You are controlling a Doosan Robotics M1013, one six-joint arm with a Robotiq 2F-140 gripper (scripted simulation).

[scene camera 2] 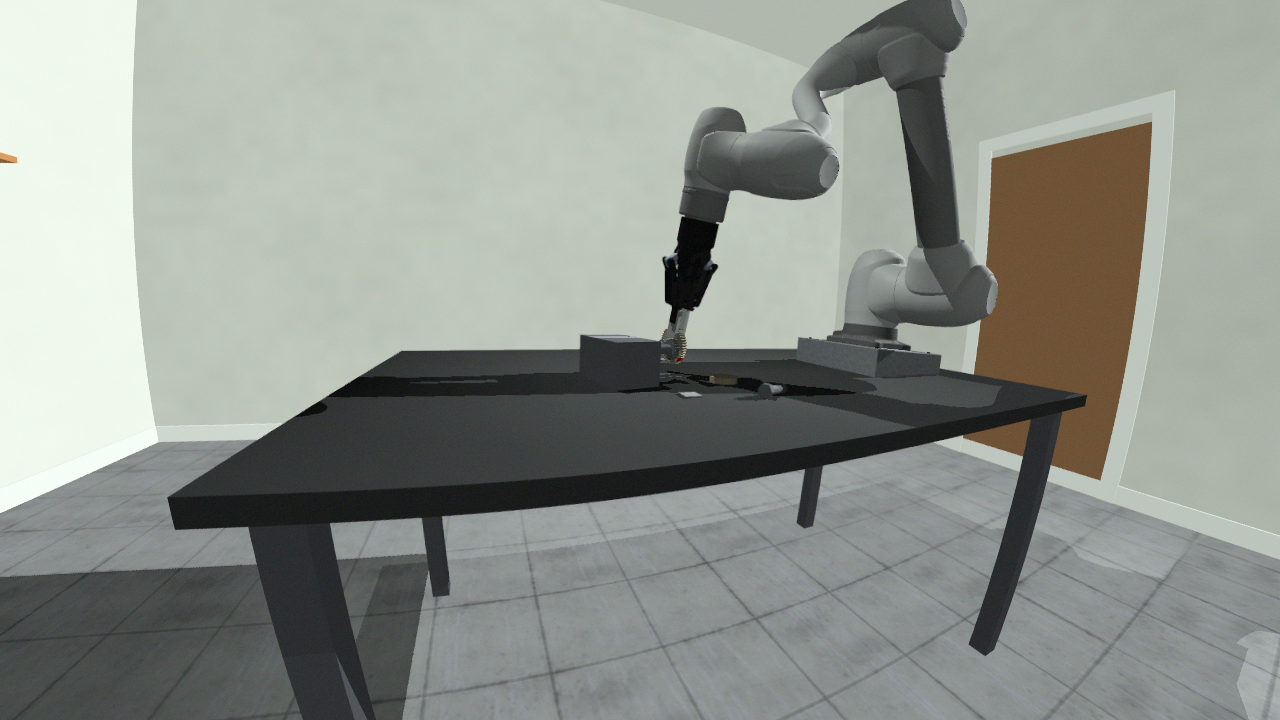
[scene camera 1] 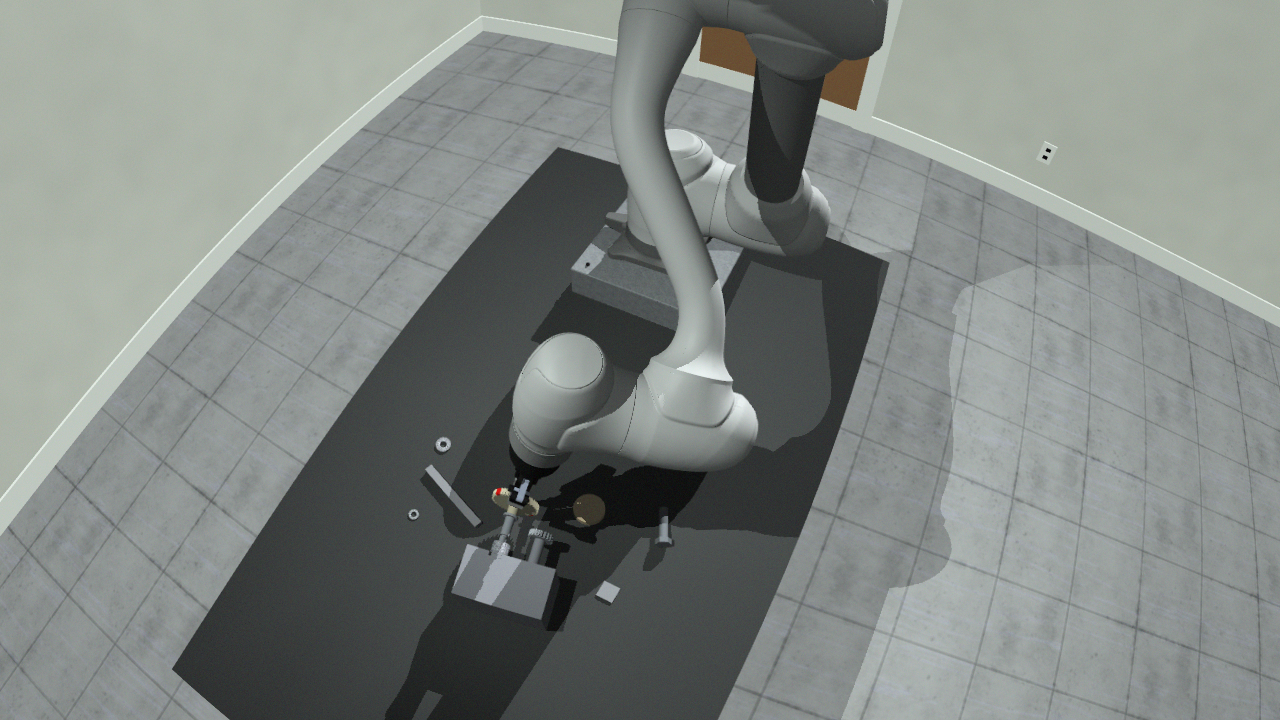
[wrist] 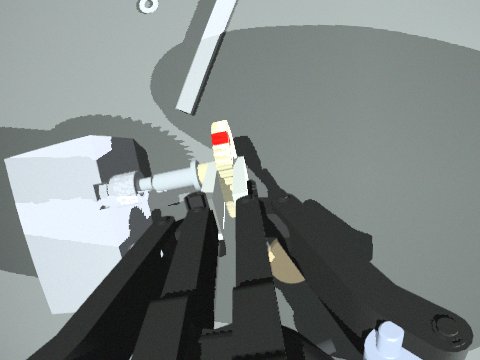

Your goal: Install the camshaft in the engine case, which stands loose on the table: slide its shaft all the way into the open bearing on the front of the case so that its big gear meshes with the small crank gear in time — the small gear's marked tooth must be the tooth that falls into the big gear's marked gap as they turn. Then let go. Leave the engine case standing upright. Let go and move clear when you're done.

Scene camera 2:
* my gripper: 674, 338
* grey engine case: 620, 362
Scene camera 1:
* my gripper: 516, 499
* grey bar: 433, 473
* grey engine case: 492, 582
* tan big gear: 500, 496
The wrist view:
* my gripper: 229, 175
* grey engine case: 70, 196
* tan big gear: 224, 151
